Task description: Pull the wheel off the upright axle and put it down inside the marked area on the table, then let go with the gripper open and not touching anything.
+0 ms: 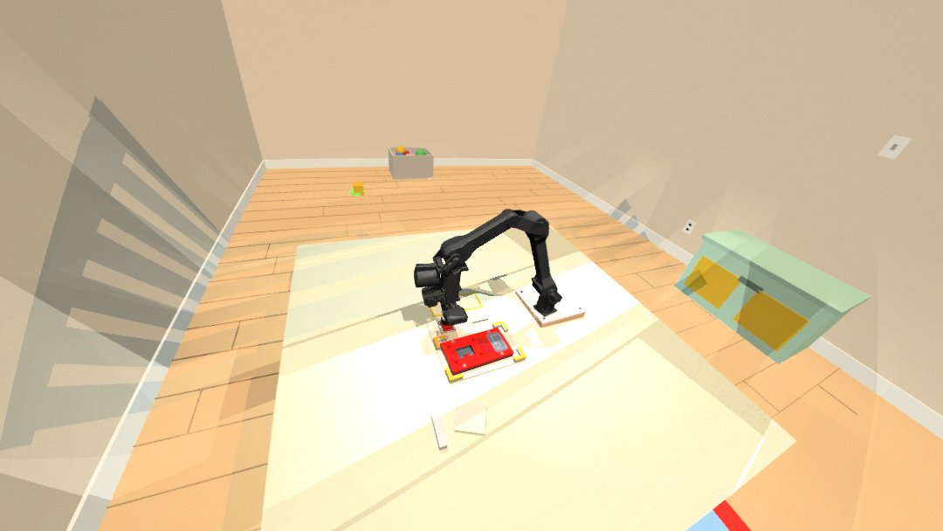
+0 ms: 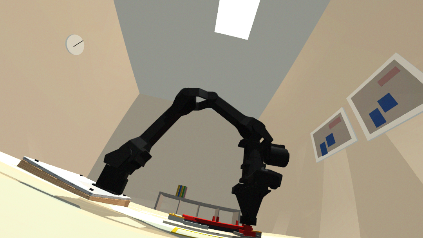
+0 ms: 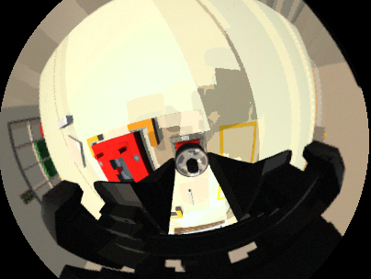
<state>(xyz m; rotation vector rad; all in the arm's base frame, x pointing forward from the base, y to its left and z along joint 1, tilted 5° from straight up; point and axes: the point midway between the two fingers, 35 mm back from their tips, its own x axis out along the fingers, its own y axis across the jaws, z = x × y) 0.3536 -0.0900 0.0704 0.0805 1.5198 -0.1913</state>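
Right now my gripper tip is right at the ribbed wheel. Also, from my gripper tip: white card 300 mm to the left, 80 mm ahead, 40 mm below; black axle 10 mm below.
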